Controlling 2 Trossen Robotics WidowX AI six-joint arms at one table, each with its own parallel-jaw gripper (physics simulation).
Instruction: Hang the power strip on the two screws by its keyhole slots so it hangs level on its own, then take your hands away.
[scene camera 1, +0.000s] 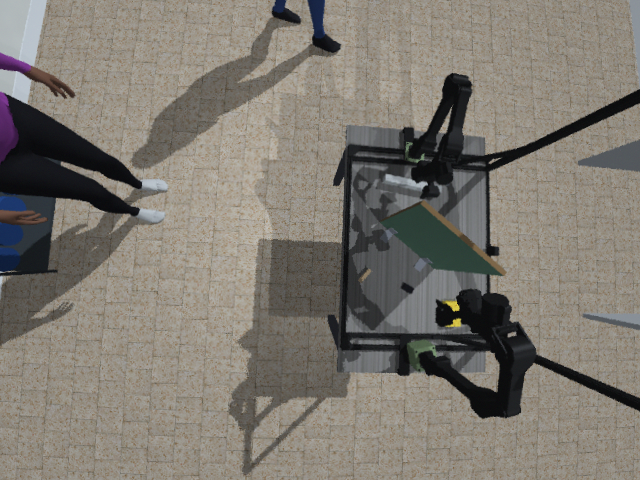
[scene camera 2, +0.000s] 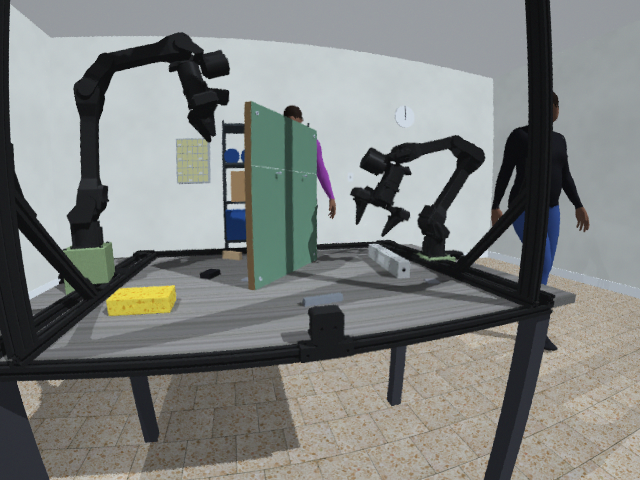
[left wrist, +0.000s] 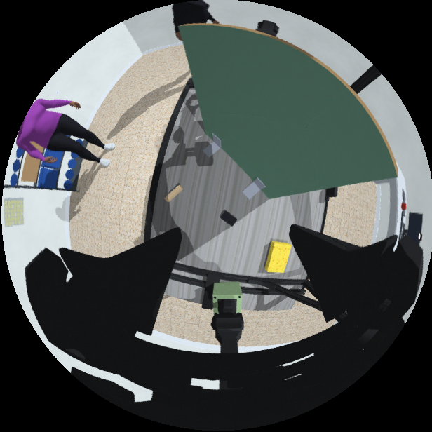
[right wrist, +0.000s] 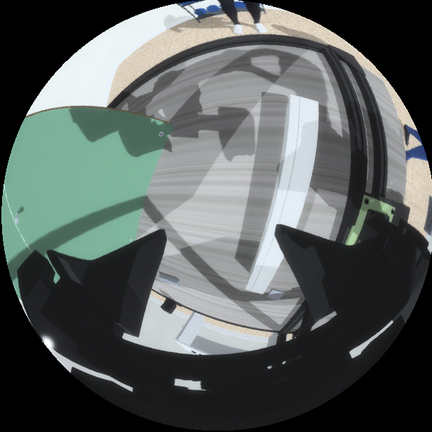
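Pixels of known places: left gripper, fingertip midpoint: (scene camera 1: 449, 298) (scene camera 2: 211, 139); right gripper, fingertip midpoint: (scene camera 1: 418, 190) (scene camera 2: 369, 230); left arm's base at its link origin: (scene camera 1: 426, 358) (scene camera 2: 87, 246); right arm's base at its link origin: (scene camera 1: 414, 152) (scene camera 2: 433, 255).
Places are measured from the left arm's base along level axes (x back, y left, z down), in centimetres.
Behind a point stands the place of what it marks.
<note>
The white power strip (scene camera 1: 402, 180) {z 5.8, x -82.4, y -6.7 cm} (scene camera 2: 387, 260) {z 7.5, x -77.0, y -16.9 cm} (right wrist: 292, 185) lies on the table beside the right arm's base. The green board (scene camera 1: 449, 248) {z -20.3, x -48.1, y -7.1 cm} (scene camera 2: 266, 222) {z -4.7, x -42.5, y -14.3 cm} (left wrist: 280, 100) (right wrist: 75, 170) stands upright mid-table. Two screws, one (scene camera 2: 277, 175) {z -15.9, x -46.7, y -10.7 cm} and another (scene camera 2: 303, 178) {z -15.8, x -58.0, y -1.0 cm}, stick out of its face by a thin white line; one screw (right wrist: 17, 218) shows in the right wrist view. My right gripper (scene camera 2: 370, 228) {z -0.5, x -75.0, y -10.5 cm} (right wrist: 221, 232) is open and empty above the strip, its fingers apart from it. My left gripper (scene camera 2: 208, 137) {z -26.1, x -32.0, y 0.0 cm} (left wrist: 237, 231) is open and empty, high on the board's back side. The strip's keyhole slots cannot be made out.
A yellow sponge (scene camera 2: 142, 299) {z 7.4, x -14.7, y -24.2 cm} (left wrist: 278, 256), a black block (scene camera 1: 407, 287) {z 9.0, x -30.8, y -0.8 cm} (scene camera 2: 210, 273) {z 9.0, x -30.0, y -3.3 cm} (left wrist: 228, 217) and a wooden block (scene camera 1: 364, 274) {z 7.9, x -40.7, y 19.4 cm} (scene camera 2: 232, 254) {z 8.6, x -40.0, y 18.0 cm} (left wrist: 174, 193) lie on the table. A grey bar (scene camera 2: 323, 299) {z 9.3, x -48.2, y -32.5 cm} lies near the front edge. Supports, one (scene camera 1: 422, 264) {z 10.1, x -40.3, y -10.9 cm} (left wrist: 253, 188) nearer, stand at the board's foot.
</note>
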